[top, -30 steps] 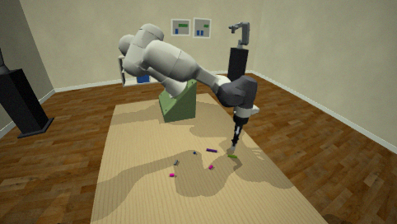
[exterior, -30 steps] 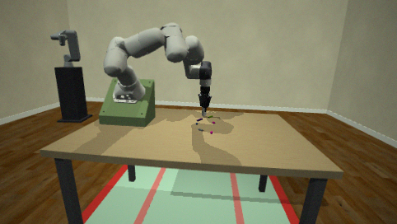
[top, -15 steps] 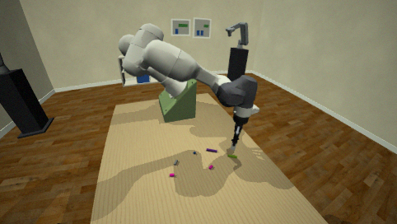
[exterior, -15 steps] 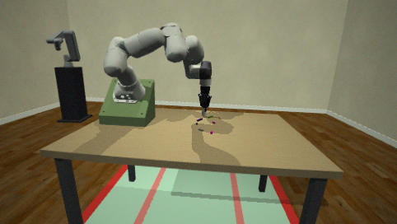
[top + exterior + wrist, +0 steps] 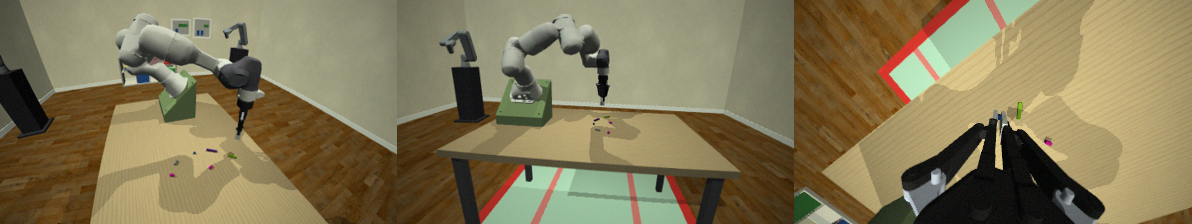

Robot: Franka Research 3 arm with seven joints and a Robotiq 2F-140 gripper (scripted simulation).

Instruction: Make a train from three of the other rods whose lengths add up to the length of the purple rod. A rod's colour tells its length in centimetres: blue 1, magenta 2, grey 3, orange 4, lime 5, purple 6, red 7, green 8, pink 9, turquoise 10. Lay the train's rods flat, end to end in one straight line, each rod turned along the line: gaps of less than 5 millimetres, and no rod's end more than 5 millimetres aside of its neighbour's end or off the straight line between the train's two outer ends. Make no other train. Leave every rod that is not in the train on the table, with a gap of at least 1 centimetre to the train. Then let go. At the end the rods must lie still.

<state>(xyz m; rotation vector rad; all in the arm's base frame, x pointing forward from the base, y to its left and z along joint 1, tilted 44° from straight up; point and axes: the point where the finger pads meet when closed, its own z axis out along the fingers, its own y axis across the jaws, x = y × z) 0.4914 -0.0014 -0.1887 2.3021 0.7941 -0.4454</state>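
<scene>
Now: the purple rod 120 mm to the right of my hand, 110 mm below it and 50 mm behind it. Round my hand: dark blue piece (220 mm to the right, 110 mm below, 70 mm behind); grey rod (330 mm to the right, 110 mm below, 60 mm behind); lime rod (110 mm below, 50 mm to the right, 40 mm ahead).
</scene>
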